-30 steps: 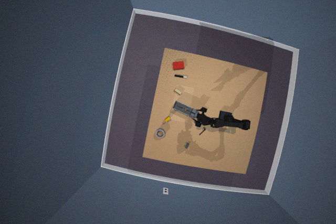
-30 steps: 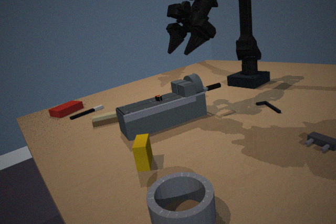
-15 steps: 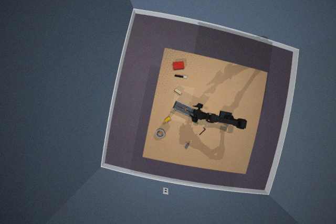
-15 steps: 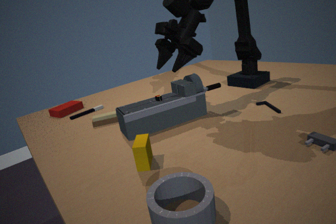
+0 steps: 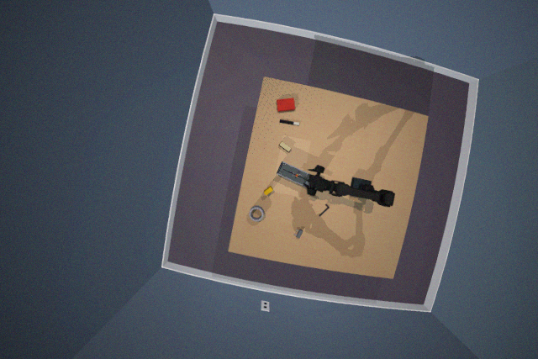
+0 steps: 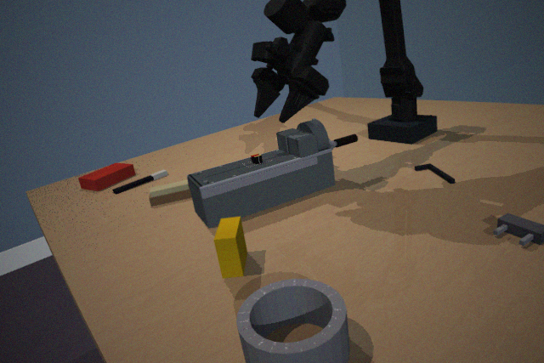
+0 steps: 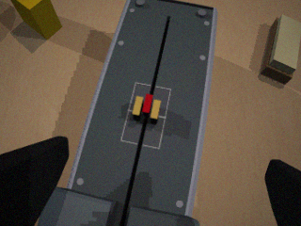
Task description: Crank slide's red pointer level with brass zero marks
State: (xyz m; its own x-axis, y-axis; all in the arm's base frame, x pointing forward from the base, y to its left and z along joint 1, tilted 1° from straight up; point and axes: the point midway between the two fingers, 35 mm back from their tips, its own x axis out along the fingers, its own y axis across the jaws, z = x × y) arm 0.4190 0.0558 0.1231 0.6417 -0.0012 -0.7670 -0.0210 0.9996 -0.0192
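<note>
Right now my gripper tip is 14 cm past the black crank handle, 6 cm to the right of it and 7 cm above it. The rest, counted from my gripper tip: red pointer (5 cm ahead, 2 cm to the left, 6 cm below); then yellow block (18 cm ahead, 19 cm to the left, 12 cm below); then tan block (18 cm ahead, 14 cm to the right, 13 cm below).
</note>
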